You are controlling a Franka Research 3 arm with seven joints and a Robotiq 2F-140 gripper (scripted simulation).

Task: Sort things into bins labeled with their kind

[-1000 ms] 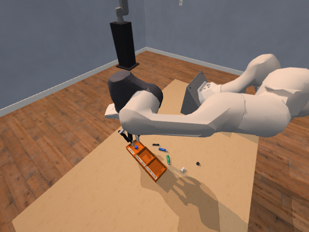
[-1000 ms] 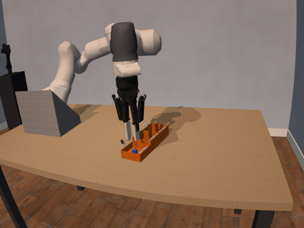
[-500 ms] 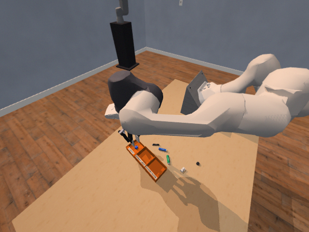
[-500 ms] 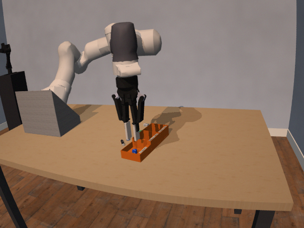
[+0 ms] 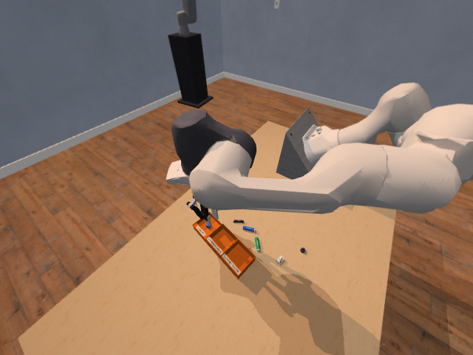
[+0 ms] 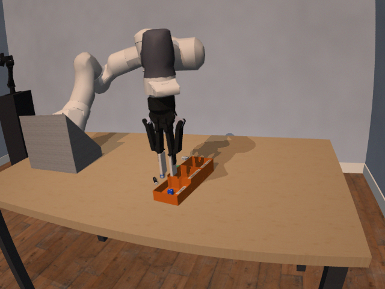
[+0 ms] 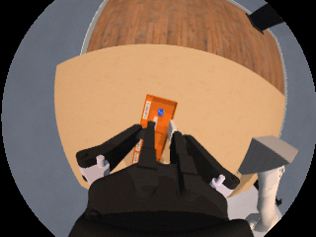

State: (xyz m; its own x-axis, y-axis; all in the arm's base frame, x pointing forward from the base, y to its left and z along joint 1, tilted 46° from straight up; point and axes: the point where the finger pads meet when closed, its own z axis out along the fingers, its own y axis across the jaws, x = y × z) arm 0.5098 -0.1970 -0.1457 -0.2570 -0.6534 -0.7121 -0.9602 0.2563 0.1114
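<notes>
The white piece lies 27 cm to the left of my hand, 9 cm below it and 1 cm behind it. Also, from my hand: black cylinder 10 cm below, 7 cm to the left, 7 cm behind; blue cylinder 13 cm to the left, 9 cm below, 6 cm behind; blue cube 9 cm below, 2 cm to the right.
</notes>
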